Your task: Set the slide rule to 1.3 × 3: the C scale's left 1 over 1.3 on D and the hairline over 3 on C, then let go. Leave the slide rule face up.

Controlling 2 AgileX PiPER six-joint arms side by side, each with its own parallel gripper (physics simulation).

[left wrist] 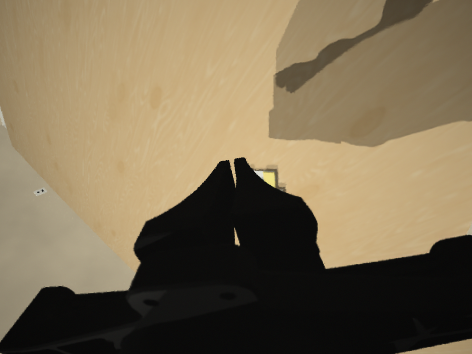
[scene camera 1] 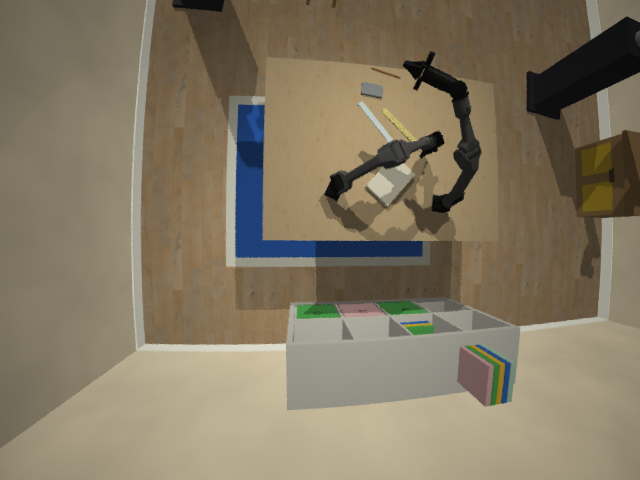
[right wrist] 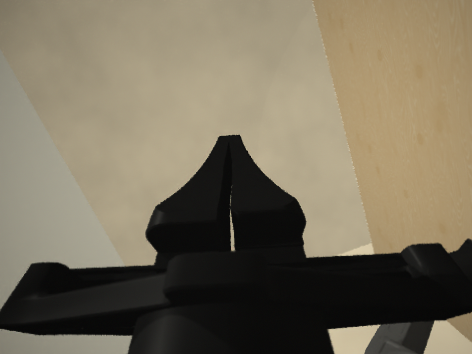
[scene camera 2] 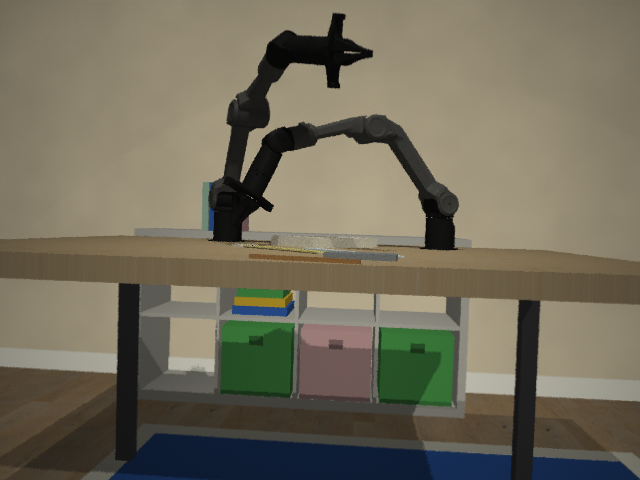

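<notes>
The yellow slide rule point(scene camera 1: 398, 124) point(scene camera 2: 281, 249) lies on the table; its lower right end in scene camera 1 is hidden under the left arm. In the left wrist view a small yellow and white end of the slide rule point(left wrist: 270, 178) shows just right of the fingertips. Its scales and hairline are too small to read. My left gripper point(left wrist: 234, 172) points down low over the table near that end, its fingers shut with a thin empty gap. My right gripper point(scene camera 1: 405, 64) point(scene camera 2: 371, 53) point(right wrist: 230, 148) is shut and empty, high above the table's far part in scene camera 1.
A pale blue strip point(scene camera 1: 374, 121) lies left of the slide rule. A grey block point(scene camera 1: 371, 89) point(scene camera 2: 361, 255) and an orange-brown stick point(scene camera 1: 385, 72) point(scene camera 2: 305, 258) lie beyond. A thick white block point(scene camera 1: 390, 184) point(scene camera 2: 323, 241) lies under the left arm, near both arm bases.
</notes>
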